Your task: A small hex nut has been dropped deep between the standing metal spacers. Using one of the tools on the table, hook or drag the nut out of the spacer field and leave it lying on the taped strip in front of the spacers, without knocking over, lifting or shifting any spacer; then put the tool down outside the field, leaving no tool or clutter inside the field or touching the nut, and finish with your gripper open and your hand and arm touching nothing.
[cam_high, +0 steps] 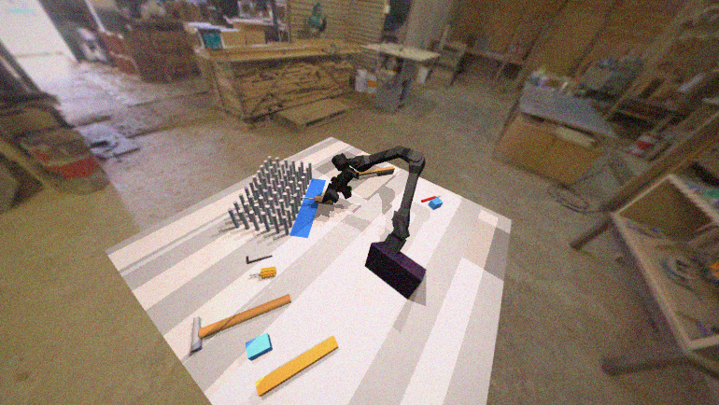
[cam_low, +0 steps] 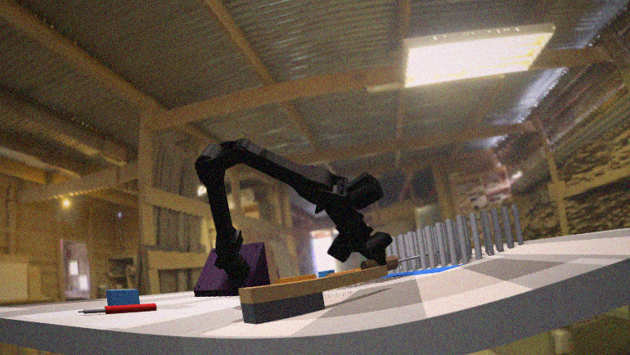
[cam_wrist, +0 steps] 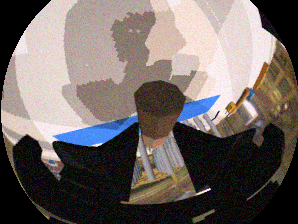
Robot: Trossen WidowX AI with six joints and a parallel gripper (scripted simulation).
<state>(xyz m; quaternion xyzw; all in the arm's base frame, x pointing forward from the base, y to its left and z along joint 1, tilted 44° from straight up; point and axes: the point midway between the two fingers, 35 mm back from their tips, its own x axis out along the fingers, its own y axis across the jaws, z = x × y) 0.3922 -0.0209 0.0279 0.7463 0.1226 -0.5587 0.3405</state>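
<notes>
The blue taped strip lies 5 cm ahead of my gripper tip, 4 cm to the left of it and 4 cm below it. The rest, counted from my gripper tip: hex key (3 cm behind, 39 cm to the left, 4 cm below); red-handled tool (39 cm behind, 50 cm to the right, 3 cm below); yellow-handled screwdriver (12 cm behind, 39 cm to the left, 2 cm below).
</notes>
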